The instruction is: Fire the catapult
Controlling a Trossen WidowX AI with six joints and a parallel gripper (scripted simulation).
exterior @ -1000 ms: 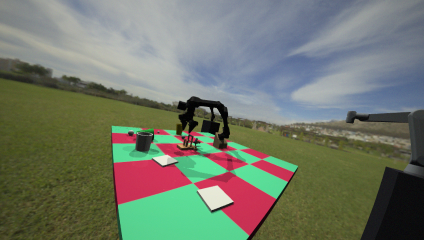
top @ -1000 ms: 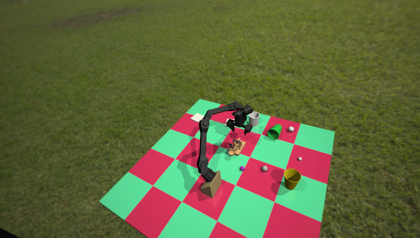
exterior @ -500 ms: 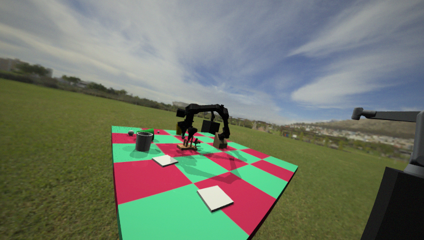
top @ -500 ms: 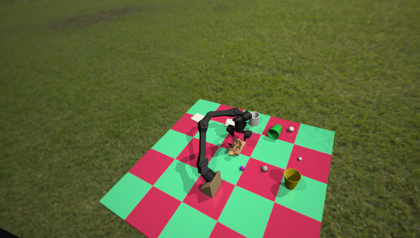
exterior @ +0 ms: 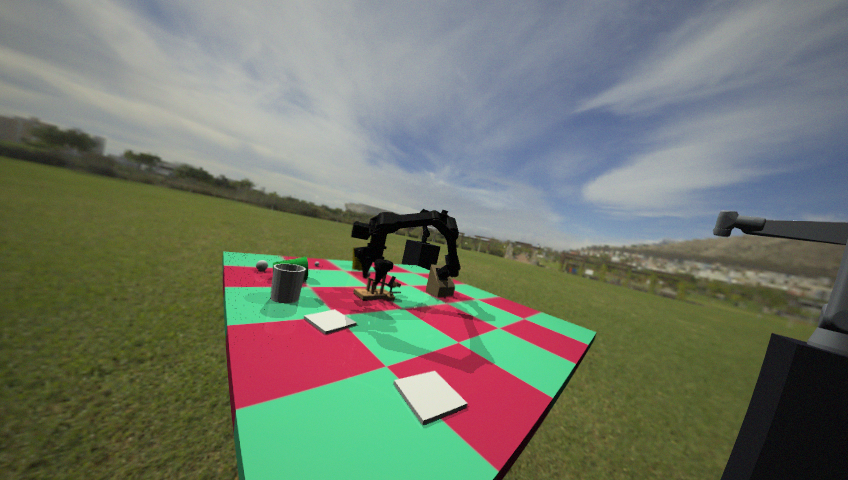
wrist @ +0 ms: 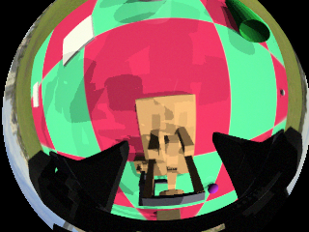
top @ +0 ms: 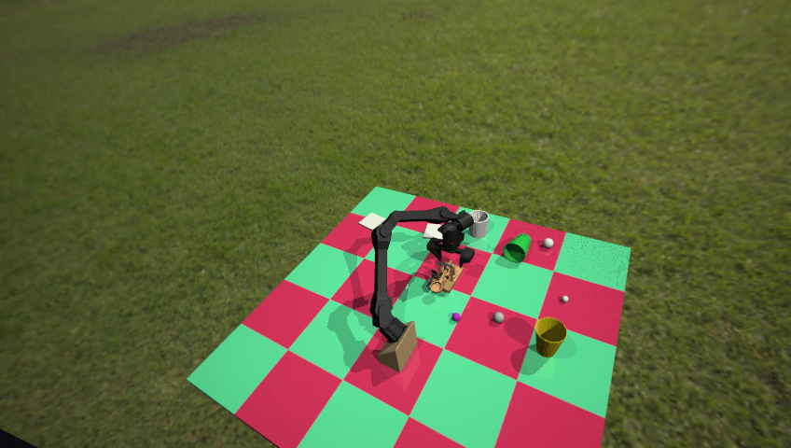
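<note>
My gripper tip is now 20 cm past the purple ball, 12 cm to the left of it and 5 cm above it. Round my gripper tip: grey ball (26 cm to the right, 13 cm behind, 4 cm below); then wooden catapult (7 cm behind, 2 cm to the left, 1 cm below); then white mug (29 cm ahead, 3 cm below).
</note>
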